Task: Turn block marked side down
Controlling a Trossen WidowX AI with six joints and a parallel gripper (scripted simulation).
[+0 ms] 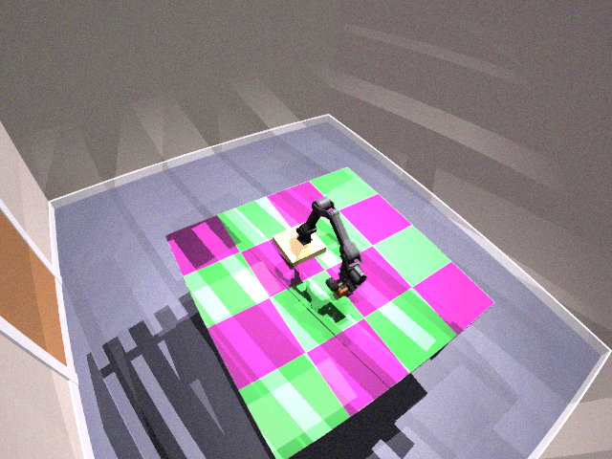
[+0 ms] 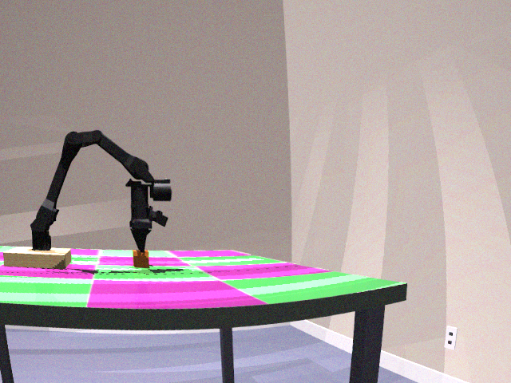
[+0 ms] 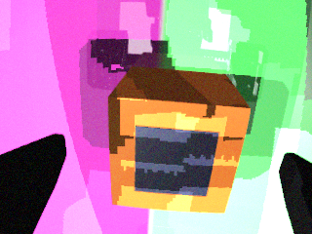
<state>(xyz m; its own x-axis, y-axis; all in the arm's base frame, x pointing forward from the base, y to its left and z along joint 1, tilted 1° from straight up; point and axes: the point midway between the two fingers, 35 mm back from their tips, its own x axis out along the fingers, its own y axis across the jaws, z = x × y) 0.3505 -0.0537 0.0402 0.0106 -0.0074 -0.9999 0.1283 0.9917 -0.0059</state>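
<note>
Now: gripper tip 10 mm above the block.
</note>
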